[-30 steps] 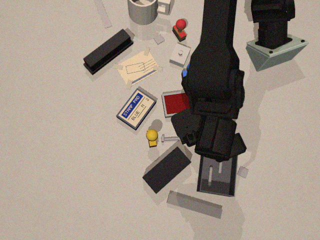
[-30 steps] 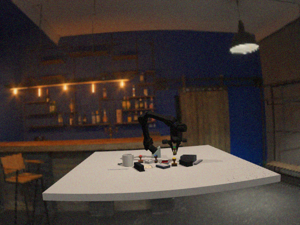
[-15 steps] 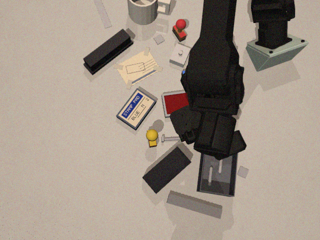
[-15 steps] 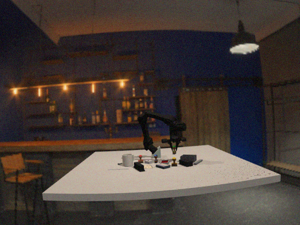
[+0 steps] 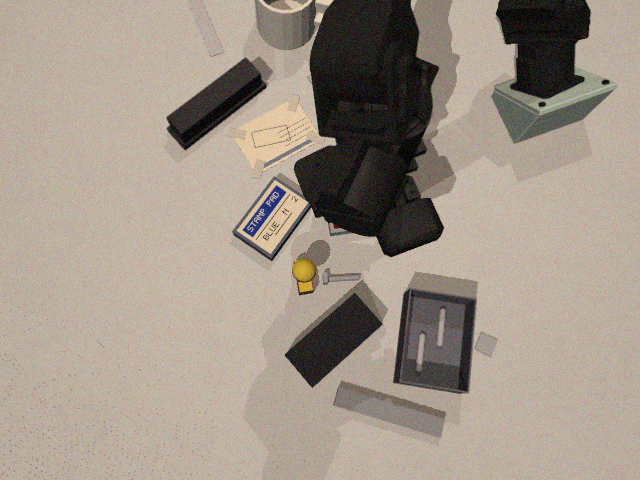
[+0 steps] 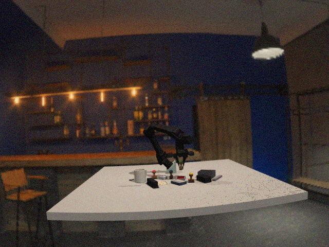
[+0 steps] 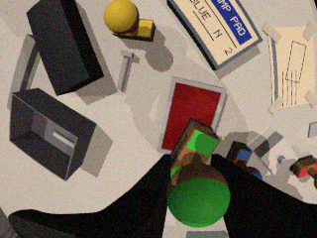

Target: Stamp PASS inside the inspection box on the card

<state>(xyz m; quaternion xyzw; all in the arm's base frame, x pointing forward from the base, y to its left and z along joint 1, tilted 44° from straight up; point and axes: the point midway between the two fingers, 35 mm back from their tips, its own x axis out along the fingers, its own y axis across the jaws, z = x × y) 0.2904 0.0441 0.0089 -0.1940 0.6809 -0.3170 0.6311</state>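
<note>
My gripper tip is 90 mm above the red ink pad and 10 mm to the left of it. Also, from my gripper tip: yellow-knobbed stamp: 110 mm ahead, 70 mm below, 40 mm to the left; then blue-knobbed stamp: 70 mm below, 60 mm to the right, 60 mm behind; then green-knobbed stamp: right at my gripper tip.
</note>
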